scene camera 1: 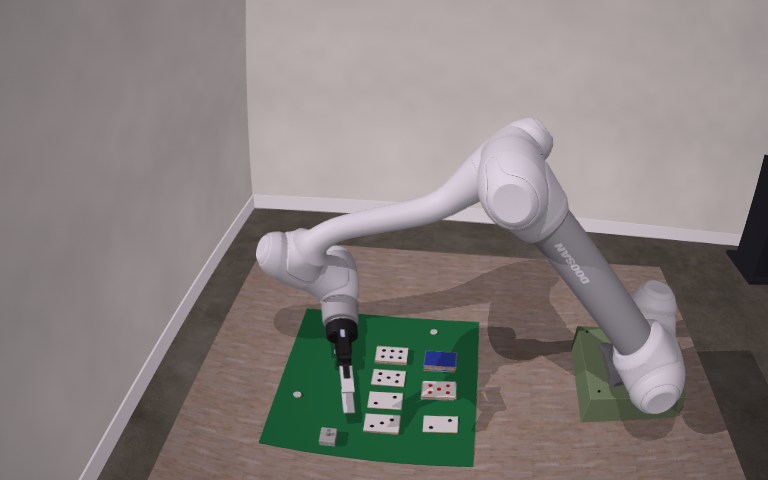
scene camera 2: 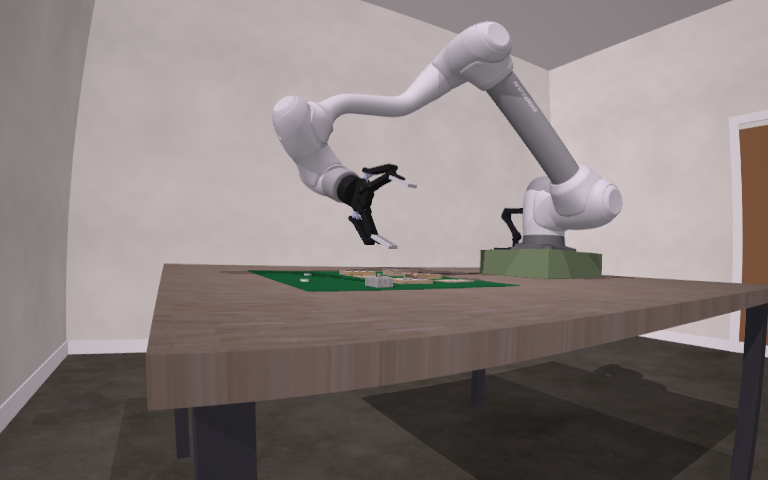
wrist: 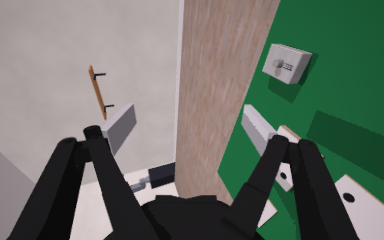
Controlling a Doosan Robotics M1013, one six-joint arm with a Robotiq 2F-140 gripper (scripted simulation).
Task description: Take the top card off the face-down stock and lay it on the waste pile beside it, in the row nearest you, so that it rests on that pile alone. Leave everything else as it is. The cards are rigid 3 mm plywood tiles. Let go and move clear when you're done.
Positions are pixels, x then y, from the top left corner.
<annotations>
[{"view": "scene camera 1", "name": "my gripper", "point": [348,403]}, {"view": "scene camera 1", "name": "green mat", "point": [293,423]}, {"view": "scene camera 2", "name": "my gripper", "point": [402,217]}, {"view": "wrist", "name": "my gripper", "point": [189,114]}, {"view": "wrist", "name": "grey block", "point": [287,64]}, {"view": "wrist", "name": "green mat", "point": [329,105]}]
</annotations>
